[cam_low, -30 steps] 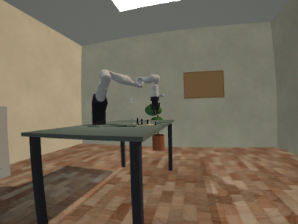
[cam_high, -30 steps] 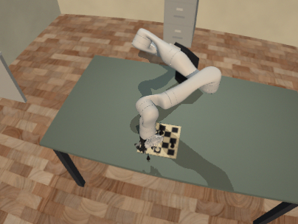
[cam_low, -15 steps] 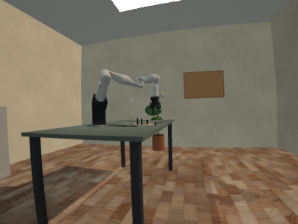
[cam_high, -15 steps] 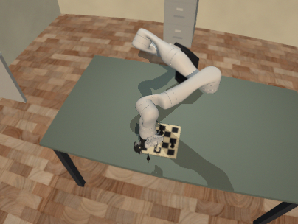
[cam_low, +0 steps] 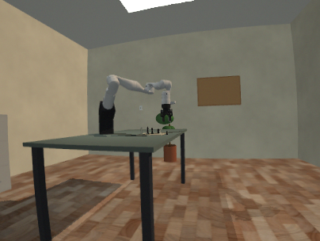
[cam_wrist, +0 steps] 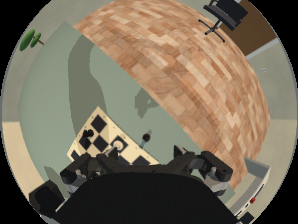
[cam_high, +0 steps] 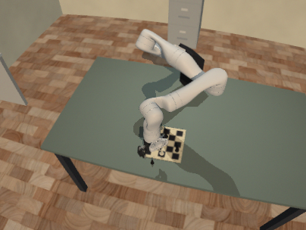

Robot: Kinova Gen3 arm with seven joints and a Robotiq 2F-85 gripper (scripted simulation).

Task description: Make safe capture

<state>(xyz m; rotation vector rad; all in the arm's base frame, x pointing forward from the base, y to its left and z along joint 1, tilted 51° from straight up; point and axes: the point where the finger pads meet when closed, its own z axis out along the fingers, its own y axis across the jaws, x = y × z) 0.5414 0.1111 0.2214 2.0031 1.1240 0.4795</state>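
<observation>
The white piece lies 8 cm below my hand, 6 cm behind it and 4 cm to the left of it. Round my hand: black piece (10 cm below); then white chess piece (21 cm behind, 8 cm below, 4 cm to the right); then chessboard (14 cm behind, 11 cm below, 3 cm to the left).
</observation>
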